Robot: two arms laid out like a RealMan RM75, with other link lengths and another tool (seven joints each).
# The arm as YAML. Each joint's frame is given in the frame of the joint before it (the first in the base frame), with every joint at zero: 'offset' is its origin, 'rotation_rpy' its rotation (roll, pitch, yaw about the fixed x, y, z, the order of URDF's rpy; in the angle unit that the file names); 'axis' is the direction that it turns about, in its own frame. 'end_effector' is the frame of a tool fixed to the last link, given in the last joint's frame.
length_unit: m
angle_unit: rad
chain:
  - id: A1
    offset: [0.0, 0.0, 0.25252]
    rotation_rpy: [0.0, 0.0, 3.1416]
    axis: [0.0, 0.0, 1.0]
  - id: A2
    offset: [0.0, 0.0, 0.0]
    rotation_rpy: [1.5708, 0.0, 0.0]
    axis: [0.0, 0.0, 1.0]
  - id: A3
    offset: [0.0, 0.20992, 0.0]
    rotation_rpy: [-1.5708, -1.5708, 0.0]
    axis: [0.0, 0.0, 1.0]
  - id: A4
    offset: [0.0, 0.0, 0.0]
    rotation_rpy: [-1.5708, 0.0, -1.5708]
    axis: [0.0, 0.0, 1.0]
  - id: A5
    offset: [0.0, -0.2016, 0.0]
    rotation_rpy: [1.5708, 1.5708, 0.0]
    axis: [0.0, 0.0, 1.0]
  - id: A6
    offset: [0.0, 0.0, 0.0]
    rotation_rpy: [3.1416, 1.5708, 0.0]
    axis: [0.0, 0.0, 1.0]
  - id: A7
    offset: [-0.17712, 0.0, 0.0]
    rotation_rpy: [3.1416, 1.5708, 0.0]
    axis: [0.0, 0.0, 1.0]
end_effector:
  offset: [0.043, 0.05, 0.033]
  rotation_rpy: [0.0, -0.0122, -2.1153]
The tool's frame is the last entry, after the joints.
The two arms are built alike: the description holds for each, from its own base.
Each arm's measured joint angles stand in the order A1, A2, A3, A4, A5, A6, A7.
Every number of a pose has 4 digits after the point.
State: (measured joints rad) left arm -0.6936 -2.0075 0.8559 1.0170 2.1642 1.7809 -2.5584; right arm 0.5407 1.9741 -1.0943 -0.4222 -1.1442 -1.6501 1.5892
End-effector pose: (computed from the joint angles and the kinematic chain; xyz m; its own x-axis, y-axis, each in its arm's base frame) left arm -0.1541 0.3974 0.0183 0.0689 -0.9927 -0.0985 -0.9839 -0.0513 -0.1714; right arm 0.1606 0.3472 -0.0246 -0.5587 -0.0198 0.8291 0.2997 0.9273 0.2242
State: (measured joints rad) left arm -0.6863 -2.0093 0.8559 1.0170 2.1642 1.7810 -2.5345; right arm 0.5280 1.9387 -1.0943 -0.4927 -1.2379 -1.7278 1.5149
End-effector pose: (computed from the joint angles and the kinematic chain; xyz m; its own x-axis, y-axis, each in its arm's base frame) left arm -0.1552 0.3963 0.0179 0.0527 -0.9935 -0.1013 -0.9847 -0.0349 -0.1706; right arm 0.1630 0.3380 -0.0148 -0.6342 -0.1396 0.7604 0.1183 0.9544 0.2739
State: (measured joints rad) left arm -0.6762 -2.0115 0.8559 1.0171 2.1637 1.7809 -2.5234; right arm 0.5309 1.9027 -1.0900 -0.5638 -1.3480 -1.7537 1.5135
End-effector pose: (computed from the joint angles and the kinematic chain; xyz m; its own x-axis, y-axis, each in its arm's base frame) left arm -0.1579 0.3946 0.0173 0.0519 -0.9934 -0.1019 -0.9846 -0.0338 -0.1717; right arm 0.1720 0.3346 -0.0084 -0.7118 -0.1891 0.6765 -0.0026 0.9638 0.2666
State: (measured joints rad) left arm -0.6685 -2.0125 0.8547 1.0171 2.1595 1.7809 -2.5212; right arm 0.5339 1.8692 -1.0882 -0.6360 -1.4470 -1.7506 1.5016
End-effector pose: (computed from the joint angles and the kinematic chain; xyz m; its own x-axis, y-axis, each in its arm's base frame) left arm -0.1598 0.3935 0.0173 0.0573 -0.9930 -0.1029 -0.9835 -0.0384 -0.1769; right arm 0.1842 0.3386 0.0003 -0.7813 -0.2504 0.5717 -0.1071 0.9562 0.2724
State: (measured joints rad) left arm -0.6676 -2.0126 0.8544 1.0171 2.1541 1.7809 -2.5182; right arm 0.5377 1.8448 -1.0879 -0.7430 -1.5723 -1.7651 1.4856
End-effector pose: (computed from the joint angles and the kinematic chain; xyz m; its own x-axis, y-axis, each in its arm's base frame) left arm -0.1588 0.3935 0.0175 0.0544 -0.9931 -0.1042 -0.9827 -0.0347 -0.1819; right arm 0.1937 0.3411 0.0098 -0.8309 -0.3407 0.4399 -0.2514 0.9352 0.2495
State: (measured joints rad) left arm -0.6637 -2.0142 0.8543 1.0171 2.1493 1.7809 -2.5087; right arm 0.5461 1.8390 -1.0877 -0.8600 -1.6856 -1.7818 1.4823
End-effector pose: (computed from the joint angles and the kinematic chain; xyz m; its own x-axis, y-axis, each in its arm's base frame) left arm -0.1584 0.3929 0.0173 0.0482 -0.9932 -0.1055 -0.9820 -0.0279 -0.1868; right arm 0.1958 0.3449 0.0180 -0.8443 -0.4295 0.3206 -0.3786 0.9013 0.2104
